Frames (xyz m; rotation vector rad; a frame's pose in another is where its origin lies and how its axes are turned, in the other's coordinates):
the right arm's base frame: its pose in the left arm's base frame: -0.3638 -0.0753 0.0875 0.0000 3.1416 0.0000
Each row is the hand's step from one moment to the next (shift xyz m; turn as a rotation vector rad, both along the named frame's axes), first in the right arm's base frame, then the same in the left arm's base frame.
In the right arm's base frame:
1: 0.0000 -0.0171 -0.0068 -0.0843 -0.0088 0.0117
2: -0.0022 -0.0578 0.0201 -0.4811 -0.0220 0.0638
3: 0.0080 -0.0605 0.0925 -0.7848 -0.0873 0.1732
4: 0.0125 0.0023 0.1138 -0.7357 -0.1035 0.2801
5: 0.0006 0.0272 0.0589 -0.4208 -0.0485 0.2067
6: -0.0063 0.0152 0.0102 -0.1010 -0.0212 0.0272
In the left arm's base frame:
1: 0.0000 -0.0171 0.0068 0.0843 -0.0088 -0.0117
2: 0.0022 -0.0578 -0.0201 0.4811 -0.0220 -0.0638
3: -0.0080 -0.0605 -0.0925 0.7848 -0.0873 -0.1732
4: -0.0125 0.0023 -0.1138 0.7357 -0.1035 -0.2801
5: -0.0006 0.0272 -0.0589 0.4208 -0.0485 -0.2067
6: 0.0063 0.0152 -0.0102 0.1010 -0.0212 -0.0272

